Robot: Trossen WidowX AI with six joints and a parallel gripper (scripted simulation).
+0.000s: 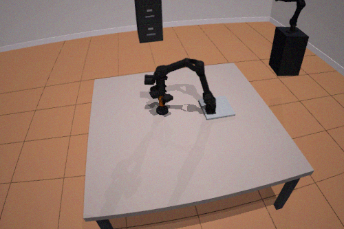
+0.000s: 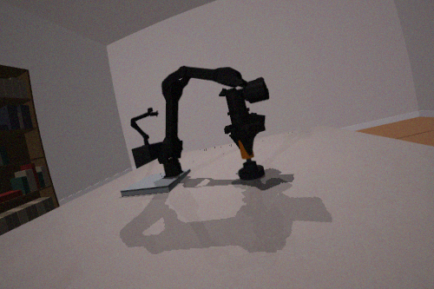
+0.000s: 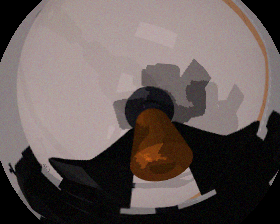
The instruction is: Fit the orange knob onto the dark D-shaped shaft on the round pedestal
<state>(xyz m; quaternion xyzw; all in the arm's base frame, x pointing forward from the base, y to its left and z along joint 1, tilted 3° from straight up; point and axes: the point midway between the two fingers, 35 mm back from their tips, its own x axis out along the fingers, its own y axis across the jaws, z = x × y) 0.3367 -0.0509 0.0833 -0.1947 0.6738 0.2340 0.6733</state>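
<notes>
Right now the orange knob is 2 cm above my gripper tip. The rest, counted from my gripper tip: round pedestal 4 cm below.
</notes>
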